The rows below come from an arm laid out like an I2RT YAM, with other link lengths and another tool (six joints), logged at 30 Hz.
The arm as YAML. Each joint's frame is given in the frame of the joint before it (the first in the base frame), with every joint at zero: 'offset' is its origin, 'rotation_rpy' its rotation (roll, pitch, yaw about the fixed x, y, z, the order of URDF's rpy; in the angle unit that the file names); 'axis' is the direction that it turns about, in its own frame. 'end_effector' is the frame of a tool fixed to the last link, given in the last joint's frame.
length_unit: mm
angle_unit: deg
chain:
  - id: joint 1
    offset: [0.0, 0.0, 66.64]
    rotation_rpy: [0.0, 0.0, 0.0]
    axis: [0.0, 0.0, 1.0]
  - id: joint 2
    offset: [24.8, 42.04, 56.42]
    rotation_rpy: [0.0, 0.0, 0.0]
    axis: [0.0, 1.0, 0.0]
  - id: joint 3
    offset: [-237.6, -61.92, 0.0]
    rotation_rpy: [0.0, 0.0, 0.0]
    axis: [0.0, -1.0, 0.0]
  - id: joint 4
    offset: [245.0, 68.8, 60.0]
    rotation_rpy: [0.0, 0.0, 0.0]
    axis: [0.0, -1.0, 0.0]
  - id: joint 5
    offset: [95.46, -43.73, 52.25]
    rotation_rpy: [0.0, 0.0, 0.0]
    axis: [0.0, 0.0, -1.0]
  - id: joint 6
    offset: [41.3, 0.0, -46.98]
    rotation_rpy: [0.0, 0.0, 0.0]
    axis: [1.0, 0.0, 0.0]
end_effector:
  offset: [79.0, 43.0, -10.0]
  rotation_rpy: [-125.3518, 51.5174, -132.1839]
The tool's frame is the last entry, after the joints.
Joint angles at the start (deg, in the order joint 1, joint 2, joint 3, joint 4, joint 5, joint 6):
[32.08 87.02 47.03 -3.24 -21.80 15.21]
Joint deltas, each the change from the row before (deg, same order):
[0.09 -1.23 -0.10 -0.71 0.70 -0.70]
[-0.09 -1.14 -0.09 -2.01 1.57 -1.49]
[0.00 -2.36 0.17 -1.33 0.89 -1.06]
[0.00 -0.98 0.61 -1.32 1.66 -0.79]
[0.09 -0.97 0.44 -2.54 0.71 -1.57]
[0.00 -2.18 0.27 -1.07 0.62 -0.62]
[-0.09 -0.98 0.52 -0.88 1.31 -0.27]
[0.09 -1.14 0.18 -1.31 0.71 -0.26]
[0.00 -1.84 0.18 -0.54 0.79 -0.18]
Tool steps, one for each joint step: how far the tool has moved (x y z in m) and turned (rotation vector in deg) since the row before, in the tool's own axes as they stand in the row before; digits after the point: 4 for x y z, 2 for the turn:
[-0.0001 0.0005 -0.0045 1.03 -0.18 -0.53]
[0.0049 -0.0012 -0.0013 1.65 1.31 -0.45]
[-0.0020 -0.0003 -0.0109 1.69 -0.80 -0.82]
[-0.0011 -0.0029 -0.0046 1.87 0.30 -0.10]
[0.0038 0.0013 -0.0027 0.75 1.25 -1.09]
[-0.0023 -0.0010 -0.0113 1.38 -1.01 -0.47]
[-0.0015 -0.0035 -0.0054 1.52 -0.06 0.29]
[0.0009 0.0000 -0.0047 0.67 0.24 -0.04]
[-0.0023 -0.0021 -0.0097 1.37 -1.04 0.06]

